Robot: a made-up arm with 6 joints. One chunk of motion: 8 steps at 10 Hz.
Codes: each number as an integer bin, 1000 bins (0 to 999) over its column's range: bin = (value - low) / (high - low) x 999, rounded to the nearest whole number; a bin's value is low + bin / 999 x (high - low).
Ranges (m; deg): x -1.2..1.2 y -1.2..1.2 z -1.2..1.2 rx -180..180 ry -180..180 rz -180..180
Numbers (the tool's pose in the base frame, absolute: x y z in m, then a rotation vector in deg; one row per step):
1: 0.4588 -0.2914 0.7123 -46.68 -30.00 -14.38
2: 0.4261 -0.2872 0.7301 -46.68 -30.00 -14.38
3: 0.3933 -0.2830 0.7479 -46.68 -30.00 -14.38
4: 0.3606 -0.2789 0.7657 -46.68 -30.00 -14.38
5: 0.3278 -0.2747 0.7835 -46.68 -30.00 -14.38
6: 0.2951 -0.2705 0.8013 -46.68 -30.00 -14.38
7: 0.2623 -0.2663 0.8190 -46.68 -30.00 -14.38
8: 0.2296 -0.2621 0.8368 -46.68 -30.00 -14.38
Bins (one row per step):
1: 690 378 796 370 416 460
2: 677 380 803 370 416 460
3: 663 382 811 370 416 460
4: 650 383 818 370 416 460
5: 636 385 826 370 416 460
6: 622 387 833 370 416 460
7: 609 389 840 370 416 460
8: 595 390 848 370 416 460

